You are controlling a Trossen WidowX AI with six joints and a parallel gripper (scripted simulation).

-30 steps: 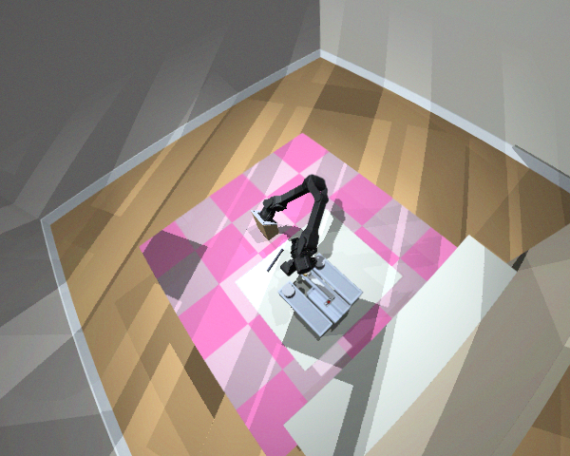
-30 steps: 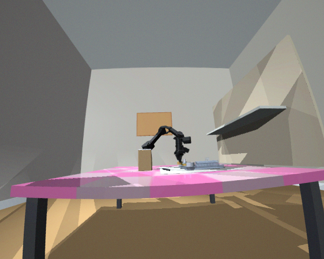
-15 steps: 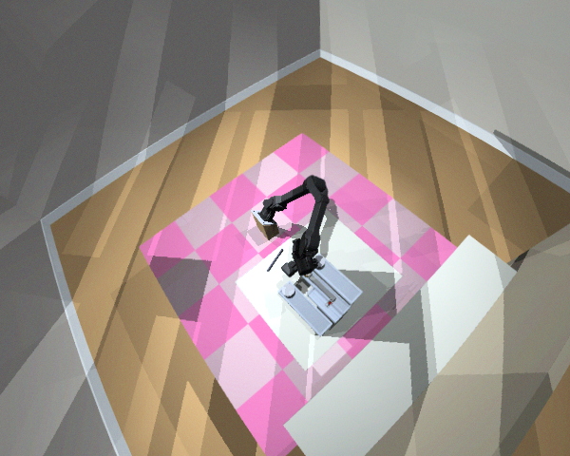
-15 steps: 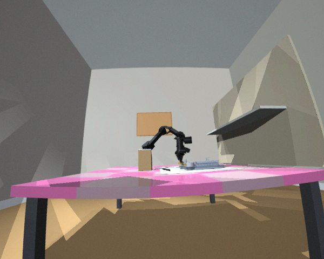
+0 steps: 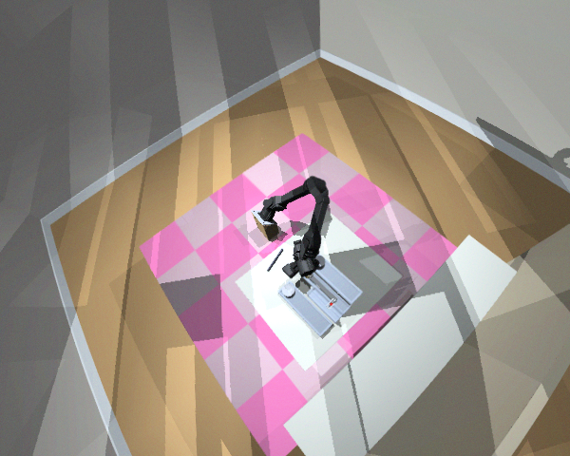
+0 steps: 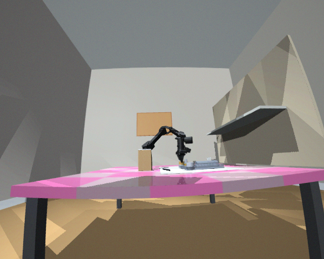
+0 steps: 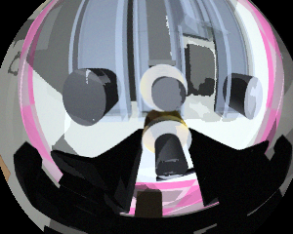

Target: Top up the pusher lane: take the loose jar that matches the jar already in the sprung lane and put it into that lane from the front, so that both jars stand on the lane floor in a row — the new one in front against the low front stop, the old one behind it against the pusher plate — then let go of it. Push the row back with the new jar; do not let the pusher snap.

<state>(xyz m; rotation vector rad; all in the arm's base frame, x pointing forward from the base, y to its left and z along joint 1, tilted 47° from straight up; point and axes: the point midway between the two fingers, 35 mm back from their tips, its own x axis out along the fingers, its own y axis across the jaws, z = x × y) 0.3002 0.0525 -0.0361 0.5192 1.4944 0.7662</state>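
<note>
Now: the grey lane fixture 180 mm ahead of my gripper tip and 30 mm below it. Also, from my gripper tip: wall shelf (530 mm ahead, 320 mm above, 80 mm to the left); thin black rod (130 mm behind, 80 mm to the right, 40 mm below); red mark (230 mm ahead, 20 mm above).
</note>
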